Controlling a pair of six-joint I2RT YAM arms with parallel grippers.
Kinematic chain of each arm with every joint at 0, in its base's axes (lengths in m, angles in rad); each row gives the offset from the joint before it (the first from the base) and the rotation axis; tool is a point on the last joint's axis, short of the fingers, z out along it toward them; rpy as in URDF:
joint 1: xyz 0 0 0.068 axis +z
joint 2: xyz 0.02 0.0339 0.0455 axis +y
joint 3: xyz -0.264 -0.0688 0 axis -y
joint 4: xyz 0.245 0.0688 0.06 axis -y
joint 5: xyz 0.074 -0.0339 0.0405 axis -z
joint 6: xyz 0.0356 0 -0.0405 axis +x
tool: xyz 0 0 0 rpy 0 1.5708 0
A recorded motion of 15 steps. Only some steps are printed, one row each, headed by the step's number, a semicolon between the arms.
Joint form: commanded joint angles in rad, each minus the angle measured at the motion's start. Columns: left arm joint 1, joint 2, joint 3, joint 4, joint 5, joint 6; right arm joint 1, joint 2, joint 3, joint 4, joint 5, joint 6.
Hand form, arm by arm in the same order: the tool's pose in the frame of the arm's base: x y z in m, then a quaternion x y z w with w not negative. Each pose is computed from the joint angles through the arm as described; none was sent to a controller.
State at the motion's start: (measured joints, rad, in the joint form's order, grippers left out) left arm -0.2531 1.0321 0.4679 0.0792 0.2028 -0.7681; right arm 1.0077 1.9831 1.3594 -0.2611 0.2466 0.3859
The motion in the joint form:
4: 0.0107 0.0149 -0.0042 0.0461 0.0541 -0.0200; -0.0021 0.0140 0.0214 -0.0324 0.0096 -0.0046
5: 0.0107 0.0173 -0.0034 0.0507 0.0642 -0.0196; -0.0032 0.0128 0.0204 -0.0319 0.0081 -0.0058
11: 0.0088 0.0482 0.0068 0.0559 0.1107 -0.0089; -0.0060 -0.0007 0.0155 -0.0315 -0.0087 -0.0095
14: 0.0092 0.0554 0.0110 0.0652 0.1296 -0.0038; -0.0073 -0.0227 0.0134 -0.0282 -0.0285 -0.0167
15: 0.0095 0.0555 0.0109 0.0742 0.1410 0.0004; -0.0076 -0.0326 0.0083 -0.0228 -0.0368 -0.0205
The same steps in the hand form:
4: 0.2141 -0.0622 0.2093 -0.16179 0.82924 -0.35275 0.40218; 0.2381 0.3586 0.1756 -0.24865 0.90553 0.11280 0.32476
5: 0.2144 -0.0627 0.2096 -0.15856 0.82874 -0.35672 0.40100; 0.2383 0.3582 0.1758 -0.24888 0.90543 0.11321 0.32471
11: 0.2180 -0.0656 0.2073 -0.14288 0.83379 -0.36849 0.38548; 0.2380 0.3565 0.1798 -0.25123 0.90418 0.12127 0.32347
14: 0.2193 -0.0665 0.2082 -0.13503 0.83269 -0.37503 0.38438; 0.2370 0.3552 0.1882 -0.25498 0.90014 0.13452 0.32654
15: 0.2195 -0.0669 0.2091 -0.12913 0.83088 -0.37954 0.38588; 0.2363 0.3544 0.1910 -0.25700 0.89816 0.14011 0.32807

